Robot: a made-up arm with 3 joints. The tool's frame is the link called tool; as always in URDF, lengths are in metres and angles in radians. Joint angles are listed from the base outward.
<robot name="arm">
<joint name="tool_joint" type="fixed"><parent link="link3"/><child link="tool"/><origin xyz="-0.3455 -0.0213 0.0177" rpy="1.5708 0 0"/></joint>
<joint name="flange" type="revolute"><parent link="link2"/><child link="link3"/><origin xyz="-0.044 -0.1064 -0.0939" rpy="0 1.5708 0"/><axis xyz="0 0 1"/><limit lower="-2.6" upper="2.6"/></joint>
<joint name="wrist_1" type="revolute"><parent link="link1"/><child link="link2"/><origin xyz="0.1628 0.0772 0.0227" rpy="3.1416 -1.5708 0"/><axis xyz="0 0 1"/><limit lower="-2.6" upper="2.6"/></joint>
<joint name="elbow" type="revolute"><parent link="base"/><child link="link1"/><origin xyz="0 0 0.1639" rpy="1.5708 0 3.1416"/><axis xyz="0 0 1"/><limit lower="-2.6" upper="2.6"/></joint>
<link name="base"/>
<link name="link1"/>
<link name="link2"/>
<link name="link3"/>
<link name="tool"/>
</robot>
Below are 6 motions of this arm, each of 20 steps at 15 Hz.
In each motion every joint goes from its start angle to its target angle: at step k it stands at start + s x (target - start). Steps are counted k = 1, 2, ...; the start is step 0. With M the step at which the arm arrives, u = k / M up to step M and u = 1 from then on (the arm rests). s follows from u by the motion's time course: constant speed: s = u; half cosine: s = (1 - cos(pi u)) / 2; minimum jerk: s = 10 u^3 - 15 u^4 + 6 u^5.
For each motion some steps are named. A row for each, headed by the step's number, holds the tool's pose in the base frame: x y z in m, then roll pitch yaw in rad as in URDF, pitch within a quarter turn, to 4 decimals.
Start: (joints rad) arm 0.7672 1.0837 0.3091
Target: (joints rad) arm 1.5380 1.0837 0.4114
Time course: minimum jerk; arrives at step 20
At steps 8, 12, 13, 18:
8: -0.0241 0.2244 0.6056 -1.6774 1.0801 -0.6791
12: 0.1063 0.2349 0.5914 -2.3449 1.2254 -1.3079
13: 0.1346 0.2372 0.5828 -2.5461 1.2295 -1.4992
18: 0.2089 0.2435 0.5496 -3.0507 1.1772 -1.9742

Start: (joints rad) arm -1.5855 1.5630 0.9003
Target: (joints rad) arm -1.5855 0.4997 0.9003
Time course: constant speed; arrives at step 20
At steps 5, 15, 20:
5: -0.2041 0.3914 -0.1060 0.0181 -0.6744 -1.3085
15: -0.3729 0.2742 -0.1085 0.0131 -0.6811 -0.7737
20: -0.4284 0.1866 -0.1093 0.0091 -0.6834 -0.5054

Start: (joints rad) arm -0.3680 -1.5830 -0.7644
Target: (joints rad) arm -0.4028 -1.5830 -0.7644
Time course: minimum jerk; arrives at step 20
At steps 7, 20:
7: -0.3290 0.1404 0.0902 1.8458 -0.2602 -0.7983
20: -0.3269 0.1404 0.0815 1.8657 -0.2788 -0.8036

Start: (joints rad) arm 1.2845 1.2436 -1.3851
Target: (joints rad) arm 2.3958 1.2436 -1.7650
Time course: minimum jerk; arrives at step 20
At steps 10, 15, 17, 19, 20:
10: 0.0479 -0.2123 0.2427 0.2556 0.0815 1.2535
15: 0.0433 -0.2114 0.1751 0.6684 0.0901 1.2210
17: 0.0371 -0.2103 0.1640 0.7471 0.0977 1.2094
19: 0.0348 -0.2099 0.1606 0.7730 0.1007 1.2053
20: 0.0346 -0.2099 0.1605 0.7742 0.1009 1.2052

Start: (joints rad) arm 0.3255 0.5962 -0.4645
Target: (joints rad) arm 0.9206 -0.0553 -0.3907
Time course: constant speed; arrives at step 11
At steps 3, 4, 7, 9, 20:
3: -0.3131 -0.0106 0.4058 -0.3683 0.0763 0.1761
4: -0.3003 -0.0092 0.4229 -0.3086 0.1276 0.1508
7: -0.2558 -0.0057 0.4704 -0.1442 0.2920 0.0766
9: -0.2215 -0.0042 0.4981 -0.0473 0.4089 0.0270
20: -0.1841 -0.0033 0.5220 0.0388 0.5303 -0.0244

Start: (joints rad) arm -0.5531 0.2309 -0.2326
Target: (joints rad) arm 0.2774 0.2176 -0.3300
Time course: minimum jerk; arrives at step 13
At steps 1, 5, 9, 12, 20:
1: -0.4171 0.0079 0.0600 -0.2767 -0.7754 0.0740
5: -0.4253 0.0056 0.1531 -0.2565 -0.5647 0.0688
9: -0.3869 0.0014 0.3194 -0.2212 -0.1722 0.0683
12: -0.3613 0.0002 0.3665 -0.2097 -0.0482 0.0700
20: -0.3607 0.0002 0.3676 -0.2094 -0.0452 0.0701

